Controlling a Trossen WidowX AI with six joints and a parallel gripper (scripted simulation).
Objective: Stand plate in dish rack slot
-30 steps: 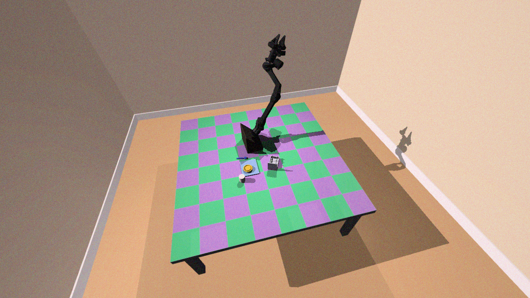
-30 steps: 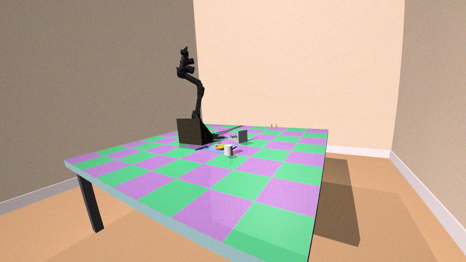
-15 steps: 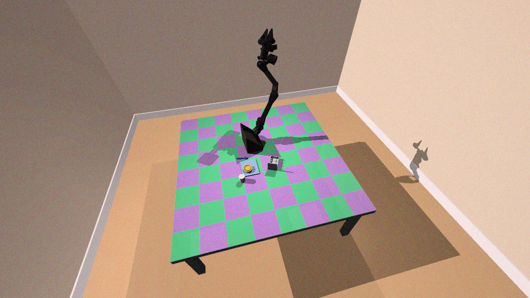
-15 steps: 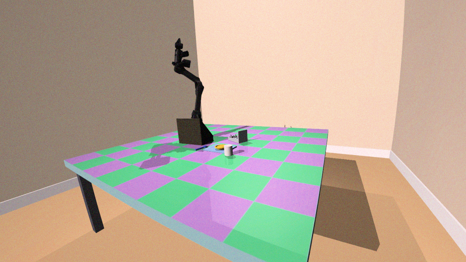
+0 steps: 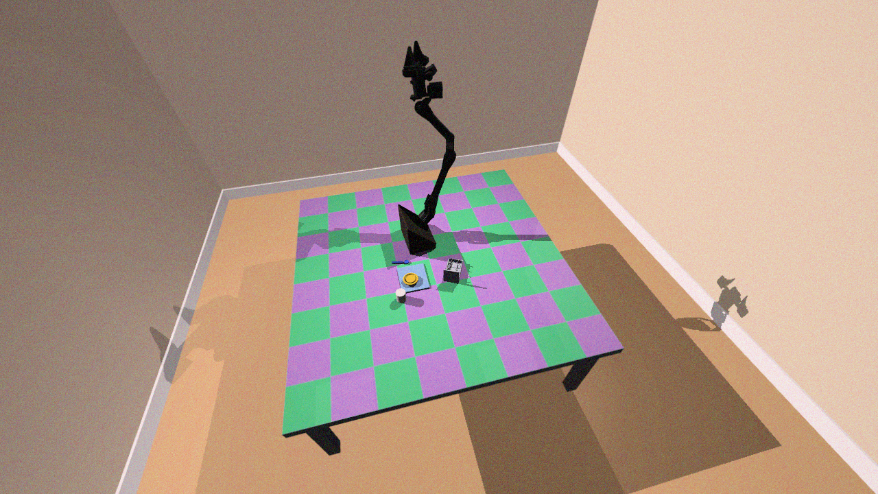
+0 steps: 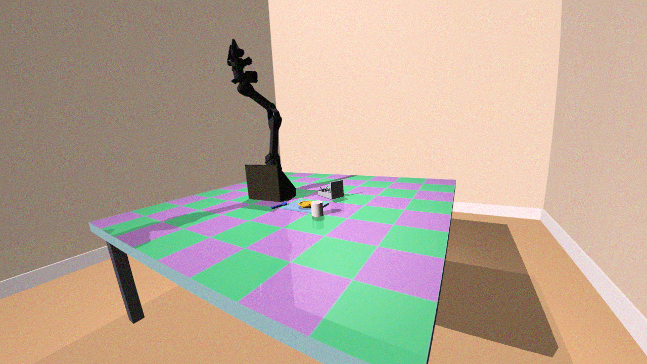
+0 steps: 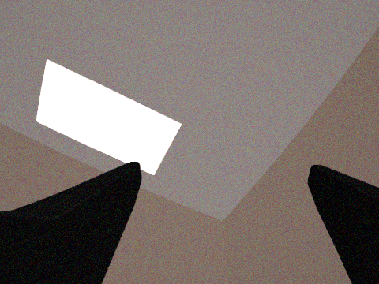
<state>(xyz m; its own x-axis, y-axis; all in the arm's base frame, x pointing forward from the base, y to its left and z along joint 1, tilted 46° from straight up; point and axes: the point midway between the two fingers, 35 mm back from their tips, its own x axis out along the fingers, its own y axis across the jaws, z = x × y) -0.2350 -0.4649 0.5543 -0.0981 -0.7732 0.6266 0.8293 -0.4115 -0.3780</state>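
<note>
My gripper tip is 540 mm short of the yellow plate, 220 mm to the left of it and 820 mm above it. Round my gripper tip: blue spoon: 410 mm ahead, 230 mm to the right, 830 mm below; then grey dish rack: 550 mm ahead, 10 mm to the right, 810 mm below; then light blue mat: 520 mm ahead, 200 mm to the right, 830 mm below.
</note>
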